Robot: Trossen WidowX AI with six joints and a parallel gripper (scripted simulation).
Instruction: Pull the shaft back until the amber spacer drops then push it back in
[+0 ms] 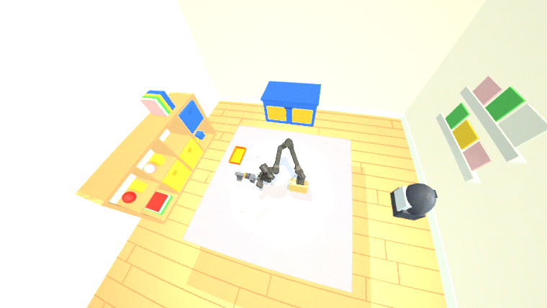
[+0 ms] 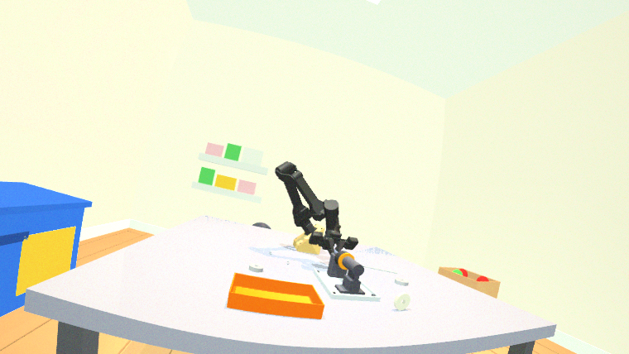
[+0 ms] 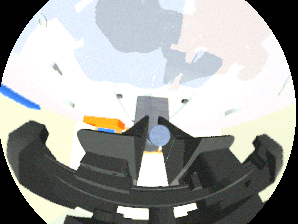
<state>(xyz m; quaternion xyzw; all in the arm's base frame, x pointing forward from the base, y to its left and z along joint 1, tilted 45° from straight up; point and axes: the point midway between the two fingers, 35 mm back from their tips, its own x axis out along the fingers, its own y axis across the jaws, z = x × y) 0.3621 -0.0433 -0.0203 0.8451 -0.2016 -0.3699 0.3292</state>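
The amber spacer lies 10 cm ahead of my gripper tip, 1 cm to the right of it and 2 cm above it. Also, from my gripper tip: orange tray 27 cm ahead, 26 cm to the right, 5 cm below; then grey shaft fixture 13 cm ahead, 1 cm to the right, 1 cm below.
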